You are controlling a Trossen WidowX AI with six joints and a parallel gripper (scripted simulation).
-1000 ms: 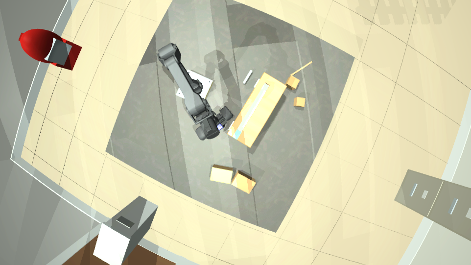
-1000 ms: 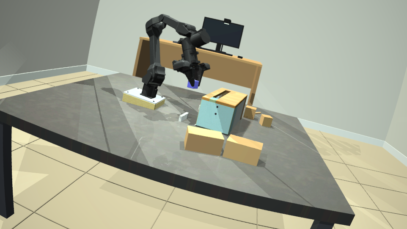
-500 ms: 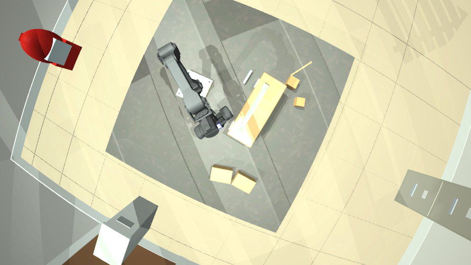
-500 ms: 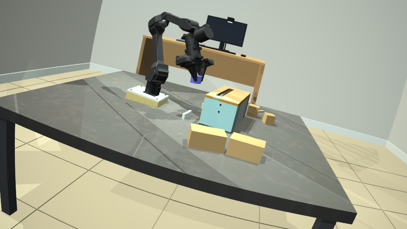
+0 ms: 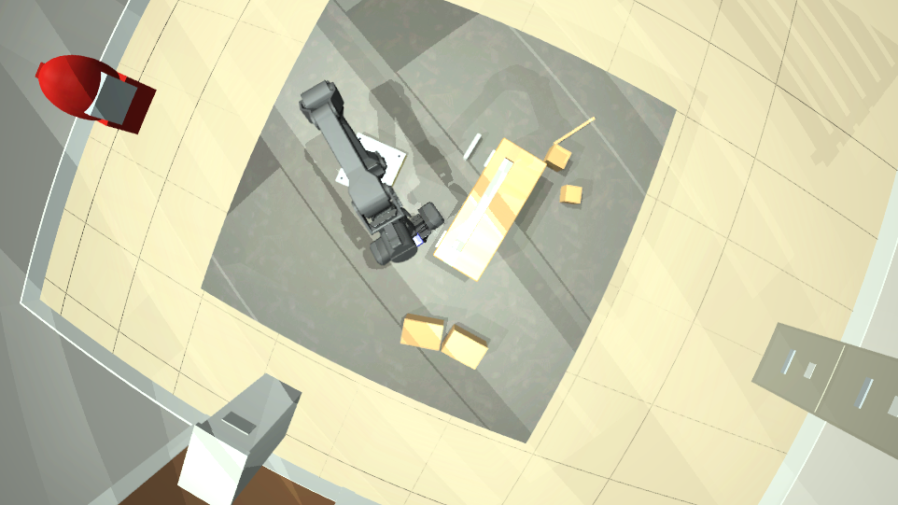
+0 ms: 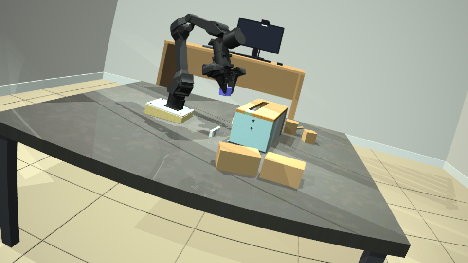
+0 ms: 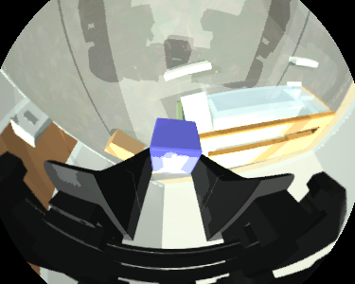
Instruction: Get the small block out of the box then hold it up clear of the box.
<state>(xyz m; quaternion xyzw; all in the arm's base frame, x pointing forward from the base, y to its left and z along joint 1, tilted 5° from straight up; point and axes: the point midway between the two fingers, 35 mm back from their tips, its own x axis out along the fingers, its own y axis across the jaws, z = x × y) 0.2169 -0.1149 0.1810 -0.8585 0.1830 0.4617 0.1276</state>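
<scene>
Right now the blue block is 1 cm to the left of my gripper tip, 1 cm behind it and 1 cm above it. Round my gripper tip: clear-fronted box 18 cm to the left, 11 cm below, 8 cm ahead.
</scene>
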